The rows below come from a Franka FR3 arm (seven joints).
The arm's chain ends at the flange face. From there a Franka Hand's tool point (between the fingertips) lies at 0.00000 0.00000 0.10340 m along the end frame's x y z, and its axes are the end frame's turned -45 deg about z.
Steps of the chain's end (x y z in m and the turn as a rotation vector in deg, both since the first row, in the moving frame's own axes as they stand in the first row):
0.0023, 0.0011, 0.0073, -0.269, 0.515, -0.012
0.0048, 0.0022, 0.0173, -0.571, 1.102, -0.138
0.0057, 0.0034, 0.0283, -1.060, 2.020, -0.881
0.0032, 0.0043, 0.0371, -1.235, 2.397, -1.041
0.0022, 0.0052, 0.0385, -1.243, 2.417, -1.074
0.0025, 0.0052, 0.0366, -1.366, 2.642, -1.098
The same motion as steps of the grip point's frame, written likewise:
0.0012, 0.0034, 0.0073, -0.554, 0.174, -0.012
0.0025, 0.0071, 0.0173, -1.183, 0.375, -0.138
0.0029, 0.0104, 0.0282, -2.178, 0.679, -0.881
0.0007, 0.0099, 0.0370, -2.568, 0.822, -1.041
-0.0006, 0.0099, 0.0384, -2.588, 0.830, -1.074
-0.0002, 0.0105, 0.0365, -2.834, 0.902, -1.098

